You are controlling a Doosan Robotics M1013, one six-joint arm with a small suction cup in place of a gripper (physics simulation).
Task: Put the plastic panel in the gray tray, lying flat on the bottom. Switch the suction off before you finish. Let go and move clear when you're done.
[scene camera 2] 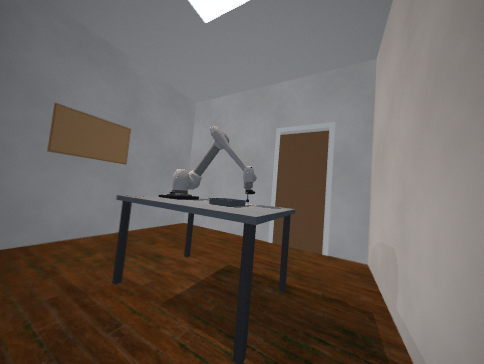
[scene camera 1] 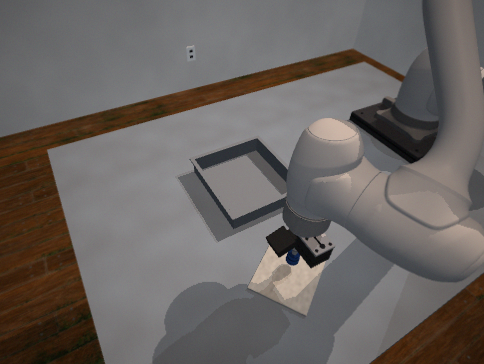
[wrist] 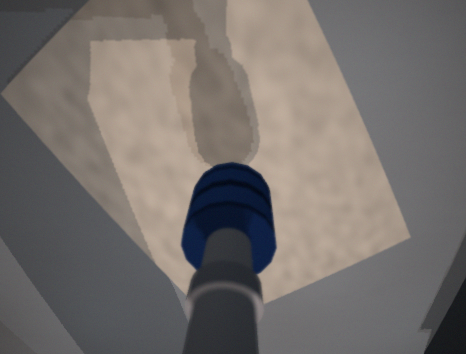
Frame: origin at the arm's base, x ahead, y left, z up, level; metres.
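Seen in the pictures: end effector, tool point: (scene camera 2: pixel 247 202) (scene camera 1: pixel 292 259) (wrist: pixel 231 198); arm's base, origin of the base link: (scene camera 2: pixel 179 195) (scene camera 1: pixel 411 122).
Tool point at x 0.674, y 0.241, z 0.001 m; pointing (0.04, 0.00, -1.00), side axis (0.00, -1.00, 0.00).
Note:
Offsets run from my tool point to a thing's top centre. Level surfaces: height alone.
The cream plastic panel @[0.003 m ahead, 0.005 m left, 0.022 m down] (scene camera 1: pixel 300 287) (wrist: pixel 320 160) lies flat on the table, apart from the tray. The gray tray @[0.040 m back, 0.267 m right, 0.021 m up] (scene camera 1: pixel 225 155) (scene camera 2: pixel 227 202) stands on the table beyond the panel, and the stretch of its inside that shows holds no panel. The arm hides the tray's right corner in scene camera 1. My blue suction cup (scene camera 1: pixel 293 258) (scene camera 2: pixel 247 200) (wrist: pixel 231 200) points down over the panel, inside its edges and very close above its surface. The cup's shadow falls on the panel right beside it. The cup carries nothing.
The arm's dark base plate (scene camera 1: pixel 385 127) (scene camera 2: pixel 178 196) stands on the table @[0.029 m down] (scene camera 1: pixel 125 225) (scene camera 2: pixel 200 207) at the far right in scene camera 1. The arm reaches in over the table's right side. Its shadow falls across the table near the panel.

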